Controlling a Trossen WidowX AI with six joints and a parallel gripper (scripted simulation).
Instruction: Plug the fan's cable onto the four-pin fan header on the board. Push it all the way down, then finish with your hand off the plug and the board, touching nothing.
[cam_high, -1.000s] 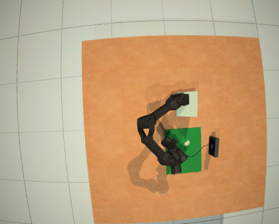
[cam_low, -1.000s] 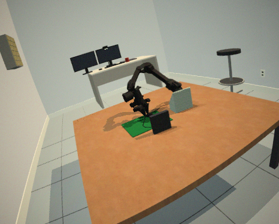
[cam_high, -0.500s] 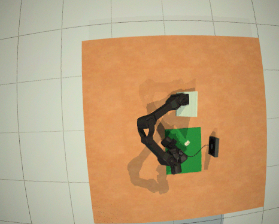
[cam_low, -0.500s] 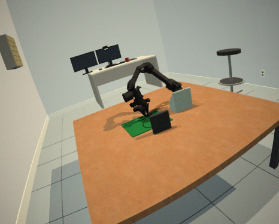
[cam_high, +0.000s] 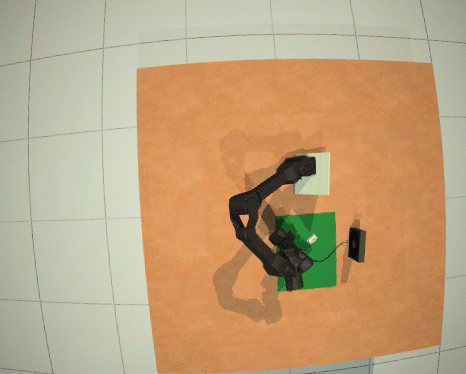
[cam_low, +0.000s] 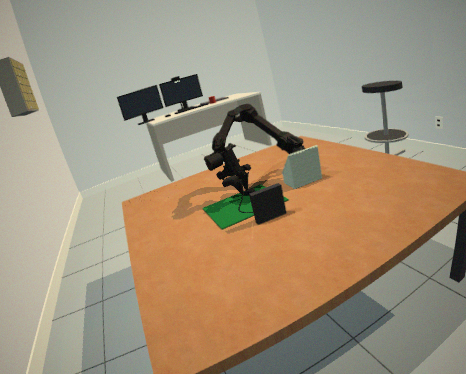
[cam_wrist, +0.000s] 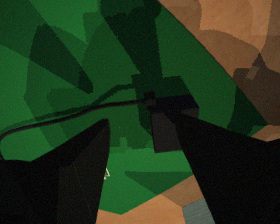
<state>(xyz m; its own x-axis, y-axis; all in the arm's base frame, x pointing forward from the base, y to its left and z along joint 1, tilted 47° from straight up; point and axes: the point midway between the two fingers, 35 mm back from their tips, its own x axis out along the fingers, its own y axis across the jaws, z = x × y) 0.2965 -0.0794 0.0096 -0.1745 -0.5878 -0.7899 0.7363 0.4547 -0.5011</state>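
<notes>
Right now the dark fan plug is 3 cm behind my gripper tip, 1 cm to the right of it and 1 cm below it. From my gripper tip the other things lie so: green board 7 cm to the left, 4 cm below, 4 cm ahead; pale fan header 9 cm to the left, 2 cm below, 1 cm behind; black fan 25 cm to the left, 4 cm above, 1 cm ahead.
</notes>
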